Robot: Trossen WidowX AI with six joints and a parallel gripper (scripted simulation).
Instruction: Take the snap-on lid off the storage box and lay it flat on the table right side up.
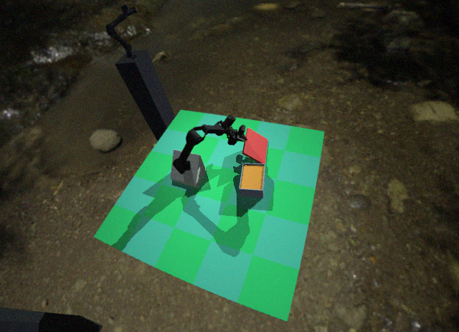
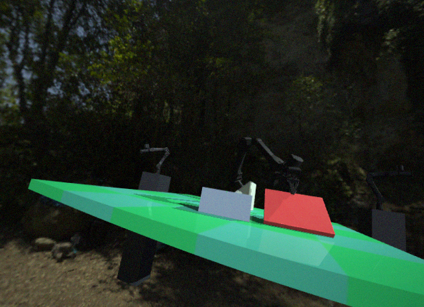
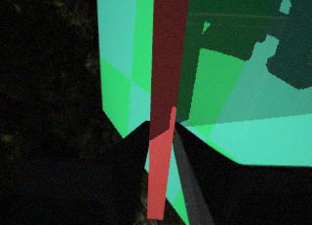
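The red lid is 7 cm ahead of my gripper tip and 5 cm below it. Round my gripper tip: storage box (9 cm ahead, 27 cm to the right, 8 cm below).
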